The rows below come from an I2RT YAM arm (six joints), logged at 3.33 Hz.
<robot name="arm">
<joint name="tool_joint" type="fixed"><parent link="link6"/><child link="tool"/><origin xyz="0 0 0" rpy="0 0 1.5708"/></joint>
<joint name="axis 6" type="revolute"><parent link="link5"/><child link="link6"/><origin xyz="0.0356 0 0.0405" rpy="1.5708 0 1.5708"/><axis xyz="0 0 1"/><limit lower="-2.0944" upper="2.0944"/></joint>
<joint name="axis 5" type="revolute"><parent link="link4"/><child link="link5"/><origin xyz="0.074 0.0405 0.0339" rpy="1.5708 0 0"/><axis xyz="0 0 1"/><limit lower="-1.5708" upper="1.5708"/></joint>
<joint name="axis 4" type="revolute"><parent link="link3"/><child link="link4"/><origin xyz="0.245 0.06 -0.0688"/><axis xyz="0 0 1"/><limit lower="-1.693" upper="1.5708"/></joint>
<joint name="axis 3" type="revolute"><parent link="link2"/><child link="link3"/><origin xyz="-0.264 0 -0.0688" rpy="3.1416 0 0"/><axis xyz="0 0 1"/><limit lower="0" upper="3.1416"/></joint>
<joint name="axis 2" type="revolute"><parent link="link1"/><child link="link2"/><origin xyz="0.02 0.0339 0.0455" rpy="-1.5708 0 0"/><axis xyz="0 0 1"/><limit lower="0" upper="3.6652"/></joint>
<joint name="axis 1" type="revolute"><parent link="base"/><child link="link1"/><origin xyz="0 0 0.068"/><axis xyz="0 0 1"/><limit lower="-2.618" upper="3.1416"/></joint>
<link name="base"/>
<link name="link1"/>
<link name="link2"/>
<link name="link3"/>
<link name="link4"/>
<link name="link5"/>
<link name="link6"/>
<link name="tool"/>
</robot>
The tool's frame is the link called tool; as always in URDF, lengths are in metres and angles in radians.
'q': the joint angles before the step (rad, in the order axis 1, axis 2, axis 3, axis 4, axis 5, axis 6). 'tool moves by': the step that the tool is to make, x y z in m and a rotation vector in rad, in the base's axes. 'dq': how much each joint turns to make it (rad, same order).
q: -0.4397, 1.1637, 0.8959, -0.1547, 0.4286, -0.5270
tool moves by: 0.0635, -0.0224, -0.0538, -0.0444, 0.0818, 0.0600
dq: 0.0199, 0.3149, 0.0220, 0.2754, -0.0054, -0.0927
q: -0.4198, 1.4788, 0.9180, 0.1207, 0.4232, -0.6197
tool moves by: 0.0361, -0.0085, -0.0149, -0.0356, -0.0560, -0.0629
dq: 0.0263, 0.1636, 0.0746, 0.1414, 0.0859, 0.0293
